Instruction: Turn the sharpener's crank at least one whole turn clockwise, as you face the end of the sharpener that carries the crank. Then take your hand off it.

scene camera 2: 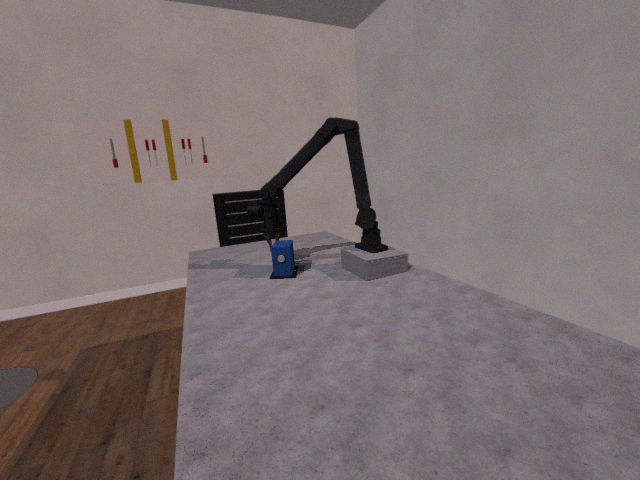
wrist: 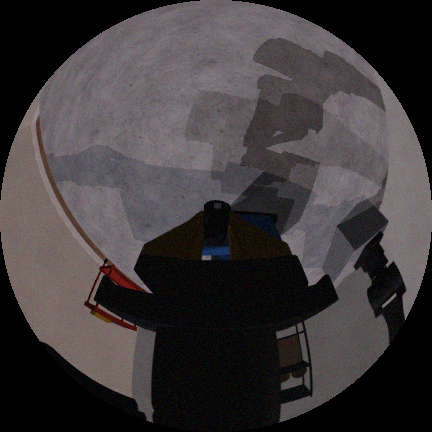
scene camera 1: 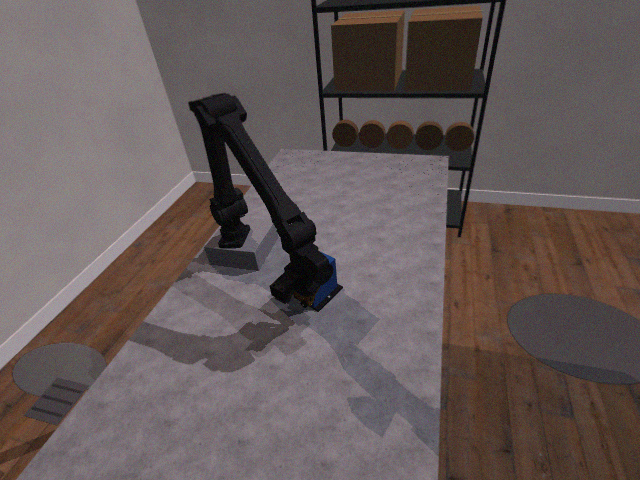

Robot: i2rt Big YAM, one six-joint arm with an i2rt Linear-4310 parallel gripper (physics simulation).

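Pixels of known places: gripper, fingertip midpoint: (wrist: 215,215) (scene camera 1: 307,303); arm's base, origin of the base link: (scene camera 2: 370,248) (wrist: 366,249) (scene camera 1: 235,237).
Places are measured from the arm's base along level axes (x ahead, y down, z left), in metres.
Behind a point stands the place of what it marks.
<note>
The blue sharpener (scene camera 1: 330,277) (scene camera 2: 283,267) {z -0.136, x 0.346, y 0.037 m} (wrist: 262,223) {z -0.226, x 0.273, y 0.050 m} stands upright on a dark base plate, with a round white spot on the side facing scene camera 2. My gripper (scene camera 1: 303,298) {z -0.301, x 0.310, y 0.002 m} (scene camera 2: 272,241) {z -0.301, x 0.310, y 0.002 m} (wrist: 215,215) {z -0.301, x 0.310, y 0.002 m} points down at the crank end, on the side away from scene camera 2. It is shut on the crank's black handle (wrist: 217,209) {z -0.313, x 0.301, y -0.011 m}, whose rounded end shows between the two brown fingers in the wrist view. The crank's arm is mostly hidden by the fingers, and the sharpener hides the crank in scene camera 2.
The arm's grey base block (scene camera 1: 232,256) {z -0.072, x 0.006, y 0.027 m} (scene camera 2: 368,264) {z 0.111, x 0.116, y 0.017 m} (wrist: 362,223) {z -0.073, x 0.012, y 0.046 m} stands on the table beside the sharpener. A black shelf rack (scene camera 1: 402,95) with boxes stands behind the table's far end. A black slotted panel (scene camera 2: 222,219) and wall-mounted tools are beyond the table in scene camera 2.
</note>
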